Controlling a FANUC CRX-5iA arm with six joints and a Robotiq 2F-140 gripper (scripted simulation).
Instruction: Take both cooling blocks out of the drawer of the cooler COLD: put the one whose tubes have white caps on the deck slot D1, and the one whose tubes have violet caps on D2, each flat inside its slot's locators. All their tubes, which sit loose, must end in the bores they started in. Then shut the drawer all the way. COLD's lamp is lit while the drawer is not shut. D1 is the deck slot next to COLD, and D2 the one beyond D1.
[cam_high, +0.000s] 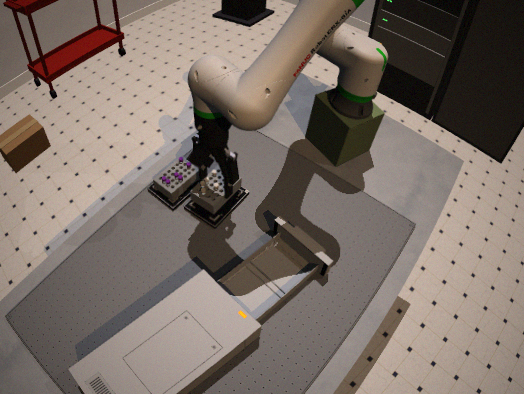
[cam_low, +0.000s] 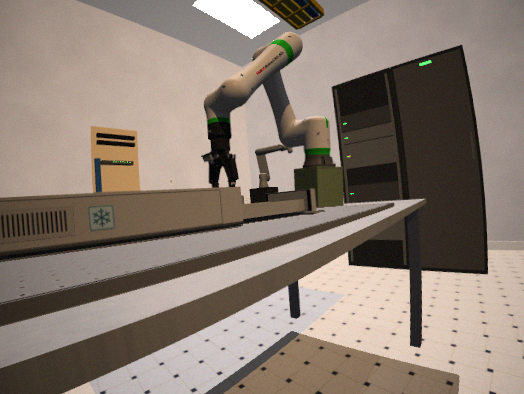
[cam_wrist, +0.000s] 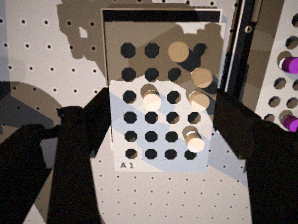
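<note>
The deck slot D1 lies 8 cm below my hand. The rest, counted from my hand: drawer: 13 cm ahead, 27 cm to the left, 5 cm below; cooling block: 2 cm ahead, 14 cm to the right, 6 cm below; deck slot D2: 2 cm ahead, 14 cm to the right, 8 cm below.
</note>
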